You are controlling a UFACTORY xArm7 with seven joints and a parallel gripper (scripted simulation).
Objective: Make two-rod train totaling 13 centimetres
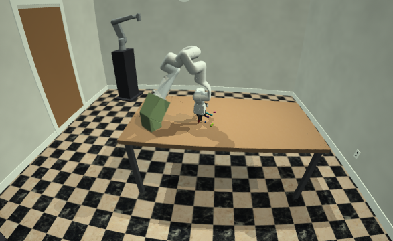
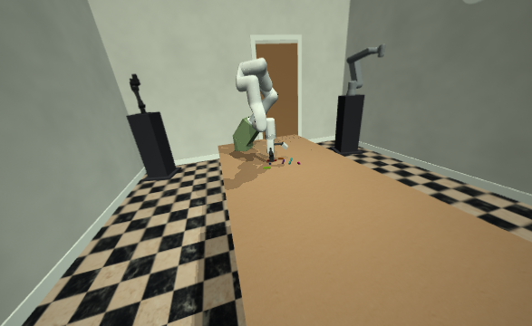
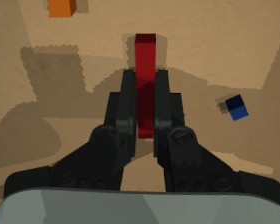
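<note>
The small blue rod lies 60 mm ahead of my hand, 20 mm to the right of it and 20 mm below it. Also, from my hand: red rod: 20 mm below; orange rod: 30 mm behind, 70 mm to the left, 20 mm below; purple rod: 30 mm ahead, 80 mm to the left, 20 mm below.
</note>
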